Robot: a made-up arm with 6 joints. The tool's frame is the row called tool.
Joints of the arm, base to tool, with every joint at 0 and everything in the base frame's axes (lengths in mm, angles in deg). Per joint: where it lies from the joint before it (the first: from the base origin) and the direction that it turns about. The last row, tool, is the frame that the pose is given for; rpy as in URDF.
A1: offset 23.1 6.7 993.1 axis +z
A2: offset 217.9 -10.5 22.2 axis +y
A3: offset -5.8 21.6 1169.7 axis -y
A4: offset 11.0 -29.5 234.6 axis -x
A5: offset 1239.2 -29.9 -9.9 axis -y
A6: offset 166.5 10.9 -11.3 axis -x
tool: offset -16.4 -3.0 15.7 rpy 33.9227 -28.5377 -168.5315
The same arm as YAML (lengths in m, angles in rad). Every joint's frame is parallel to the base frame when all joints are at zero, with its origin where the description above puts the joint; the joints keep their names.
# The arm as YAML. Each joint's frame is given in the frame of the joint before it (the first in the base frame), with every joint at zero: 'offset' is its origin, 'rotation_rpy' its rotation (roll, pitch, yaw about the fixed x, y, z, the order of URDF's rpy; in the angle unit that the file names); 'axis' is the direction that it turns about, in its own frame. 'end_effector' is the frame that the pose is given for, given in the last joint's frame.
length_unit: m
angle_unit: rad
chain:
  - id: A1
    offset: [0.0231, 0.0067, 0.9931]
    rotation_rpy: [0.0, 0.0, 0.0]
    axis: "+z"
  - id: A2
    offset: [0.2179, -0.0105, 0.0222]
    rotation_rpy: [0.0, 0.0, 0.0]
    axis: "+y"
  - id: A3
    offset: [-0.0058, 0.0216, 1.1697]
    rotation_rpy: [0.0, 0.0, 0.0]
    axis: "-y"
  - id: A4
    offset: [0.011, -0.0295, 0.2346]
    rotation_rpy: [0.0, 0.0, 0.0]
    axis: "-x"
  - id: A5
    offset: [1.2392, -0.0299, -0.0099]
    rotation_rpy: [0.0, 0.0, 0.0]
    axis: "-y"
  - id: A6
    offset: [0.1665, 0.0109, -0.0113]
    rotation_rpy: [0.0, 0.0, 0.0]
    axis: "-x"
end_effector:
  offset: [-0.0164, -0.003, 0.0157]
  rotation_rpy: [0.5921, -0.4981, -2.9414]

